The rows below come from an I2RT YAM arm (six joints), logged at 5 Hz.
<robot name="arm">
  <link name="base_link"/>
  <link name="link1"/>
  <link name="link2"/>
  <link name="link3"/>
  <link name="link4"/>
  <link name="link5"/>
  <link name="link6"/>
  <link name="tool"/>
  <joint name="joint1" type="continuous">
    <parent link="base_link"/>
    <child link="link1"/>
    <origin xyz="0 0 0.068"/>
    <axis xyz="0 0 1"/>
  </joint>
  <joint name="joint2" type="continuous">
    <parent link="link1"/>
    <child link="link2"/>
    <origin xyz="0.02 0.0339 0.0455"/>
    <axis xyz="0 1 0"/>
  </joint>
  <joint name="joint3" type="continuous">
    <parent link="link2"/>
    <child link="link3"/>
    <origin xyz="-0.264 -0.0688 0"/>
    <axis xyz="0 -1 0"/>
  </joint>
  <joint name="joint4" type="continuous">
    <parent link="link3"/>
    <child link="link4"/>
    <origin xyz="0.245 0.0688 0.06"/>
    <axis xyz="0 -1 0"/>
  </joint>
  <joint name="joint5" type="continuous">
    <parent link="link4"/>
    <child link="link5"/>
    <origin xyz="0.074 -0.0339 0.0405"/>
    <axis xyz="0 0 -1"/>
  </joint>
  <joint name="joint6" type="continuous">
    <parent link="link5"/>
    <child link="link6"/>
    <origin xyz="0.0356 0 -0.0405"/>
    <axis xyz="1 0 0"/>
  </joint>
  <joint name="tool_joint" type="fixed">
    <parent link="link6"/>
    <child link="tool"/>
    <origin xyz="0 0 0" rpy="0 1.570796 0"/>
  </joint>
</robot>
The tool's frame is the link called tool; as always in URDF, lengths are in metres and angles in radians. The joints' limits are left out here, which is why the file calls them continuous.
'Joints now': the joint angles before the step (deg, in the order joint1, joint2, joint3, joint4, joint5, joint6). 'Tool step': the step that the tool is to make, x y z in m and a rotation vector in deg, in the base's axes. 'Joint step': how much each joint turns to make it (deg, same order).
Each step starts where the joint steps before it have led.
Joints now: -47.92 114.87 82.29 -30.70 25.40 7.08
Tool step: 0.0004 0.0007 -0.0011 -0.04 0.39 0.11
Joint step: 0.13 0.08 -0.13 0.04 0.29 -0.14
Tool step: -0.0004 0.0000 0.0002 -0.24 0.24 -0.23
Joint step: -0.01 -0.05 -0.05 -0.01 0.40 0.05
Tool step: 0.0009 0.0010 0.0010 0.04 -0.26 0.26
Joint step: 0.17 -0.16 0.00 -0.01 -0.24 0.02
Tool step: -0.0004 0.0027 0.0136 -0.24 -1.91 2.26
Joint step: 0.04 -2.06 -0.05 0.09 -2.14 -1.52
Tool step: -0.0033 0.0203 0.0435 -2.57 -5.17 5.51
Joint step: 1.29 -7.90 -1.76 0.27 -3.95 -2.69
